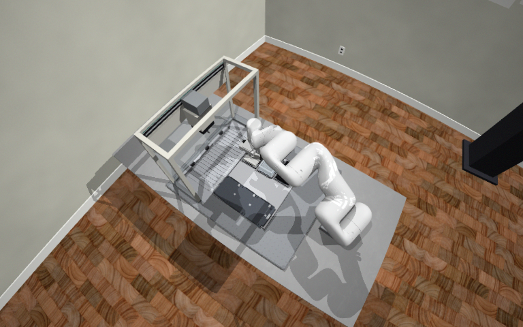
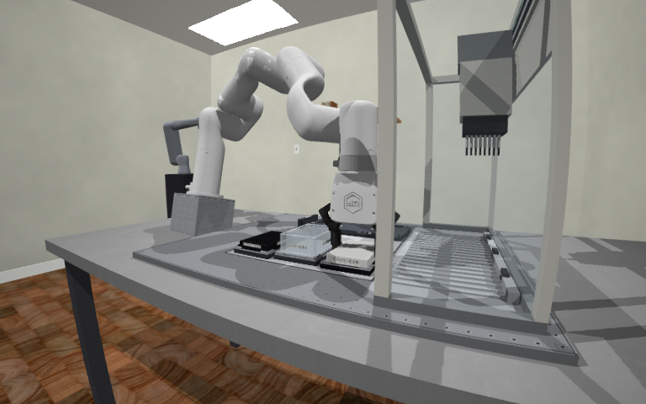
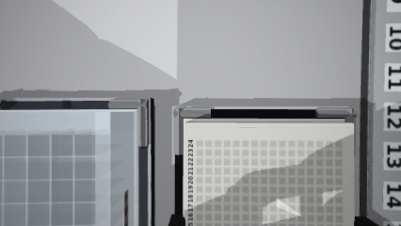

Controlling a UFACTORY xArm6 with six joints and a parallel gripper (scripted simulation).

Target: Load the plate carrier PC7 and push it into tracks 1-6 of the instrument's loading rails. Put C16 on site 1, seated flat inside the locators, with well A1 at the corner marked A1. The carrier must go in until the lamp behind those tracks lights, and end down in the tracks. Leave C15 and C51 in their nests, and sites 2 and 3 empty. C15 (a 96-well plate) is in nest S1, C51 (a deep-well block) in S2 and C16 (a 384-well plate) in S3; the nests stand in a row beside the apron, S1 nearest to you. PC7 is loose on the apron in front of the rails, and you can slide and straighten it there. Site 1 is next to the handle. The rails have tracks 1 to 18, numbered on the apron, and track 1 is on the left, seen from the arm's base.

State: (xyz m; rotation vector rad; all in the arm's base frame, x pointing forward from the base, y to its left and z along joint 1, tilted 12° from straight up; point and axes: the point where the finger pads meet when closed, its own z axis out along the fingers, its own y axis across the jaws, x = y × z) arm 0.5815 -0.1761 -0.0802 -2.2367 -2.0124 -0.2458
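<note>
Right now the white 384-well plate C16 is 1 cm below my hand. The rest, counted from my hand: clear deep-well block C51 (11 cm behind, 2 cm to the left); black plate C15 (22 cm behind, 2 cm to the left, 1 cm below); nest S3 (2 cm below).
</note>
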